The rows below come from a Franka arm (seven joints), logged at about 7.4 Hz.
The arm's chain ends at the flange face. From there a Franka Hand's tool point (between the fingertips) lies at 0.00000 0.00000 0.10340 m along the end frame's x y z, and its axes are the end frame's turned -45 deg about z.
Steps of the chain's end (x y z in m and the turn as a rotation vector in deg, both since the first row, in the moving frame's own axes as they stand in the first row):
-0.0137 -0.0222 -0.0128 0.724 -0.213 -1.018
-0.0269 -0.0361 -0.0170 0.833 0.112 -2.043
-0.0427 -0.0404 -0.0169 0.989 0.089 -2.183
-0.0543 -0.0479 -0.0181 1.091 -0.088 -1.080
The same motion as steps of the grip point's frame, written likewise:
0.0067 -0.0266 -0.0128 0.663 0.361 -1.018
0.0077 -0.0455 -0.0170 0.510 0.668 -2.043
-0.0003 -0.0599 -0.0169 0.636 0.762 -2.183
-0.0033 -0.0738 -0.0181 0.834 0.709 -1.080

